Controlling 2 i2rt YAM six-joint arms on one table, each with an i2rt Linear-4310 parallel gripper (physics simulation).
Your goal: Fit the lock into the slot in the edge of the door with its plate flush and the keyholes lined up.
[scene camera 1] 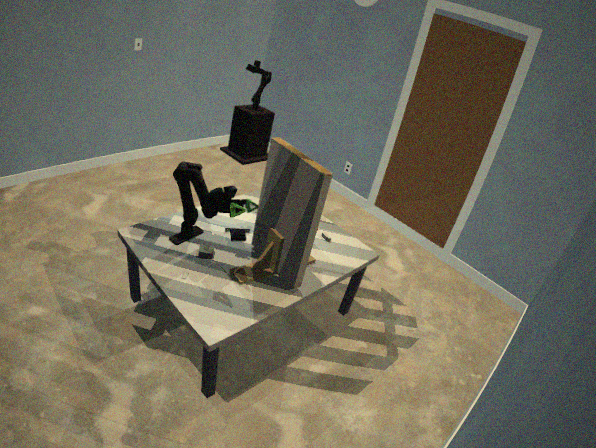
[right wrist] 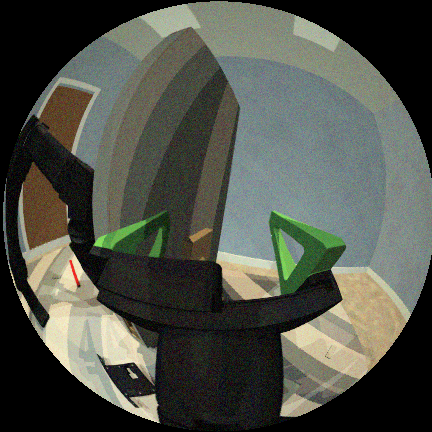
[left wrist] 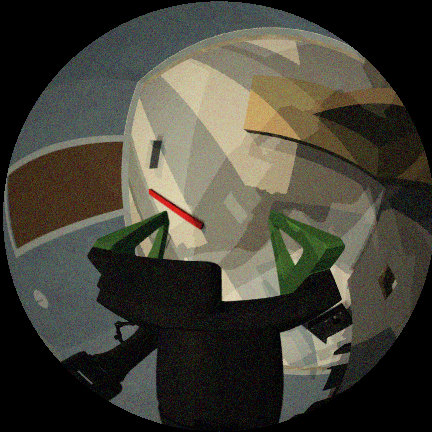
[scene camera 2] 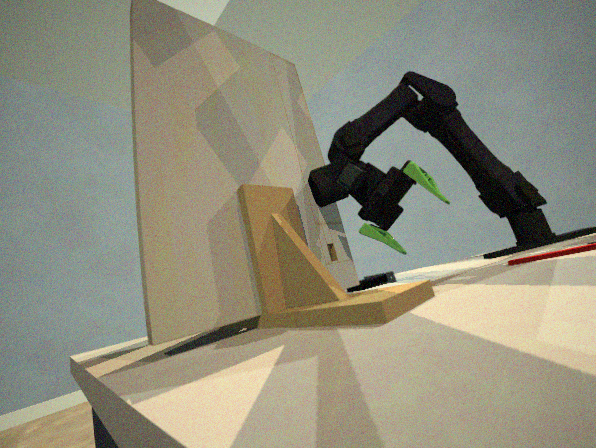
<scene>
One and the same spot on a door panel: [right wrist: 167, 144] is [scene camera 1: 270, 194]. The same spot on a wooden bracket: [right wrist: 197, 246] is [scene camera 1: 271, 233].
</scene>
